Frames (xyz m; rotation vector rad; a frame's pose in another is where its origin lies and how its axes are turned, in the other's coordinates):
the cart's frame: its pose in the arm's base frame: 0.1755 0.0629 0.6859 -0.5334 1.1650 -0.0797
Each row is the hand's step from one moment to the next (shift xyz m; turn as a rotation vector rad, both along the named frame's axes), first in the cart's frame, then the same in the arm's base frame.
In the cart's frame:
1: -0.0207 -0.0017 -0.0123 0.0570 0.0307 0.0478
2: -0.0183 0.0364 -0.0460 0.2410 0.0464 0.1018
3: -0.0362 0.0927 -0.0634 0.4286 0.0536 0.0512
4: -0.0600 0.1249 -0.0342 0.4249 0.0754 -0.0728
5: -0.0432 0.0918 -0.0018 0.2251 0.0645 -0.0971
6: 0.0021 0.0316 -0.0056 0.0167 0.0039 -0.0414
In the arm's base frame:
1: -0.0190 0.0009 0.0149 0.0592 0.0251 -0.0484
2: -0.0560 0.0214 -0.0135 0.1788 -0.0025 -0.1966
3: -0.0906 0.0702 -0.0280 0.2086 -0.0762 -0.3740
4: -0.0811 0.1166 -0.0135 0.0923 -0.1004 -0.4159
5: -0.0385 0.0938 -0.0040 -0.0083 -0.0527 -0.2478
6: -0.0108 0.0249 -0.0173 -0.0308 -0.0169 -0.0278

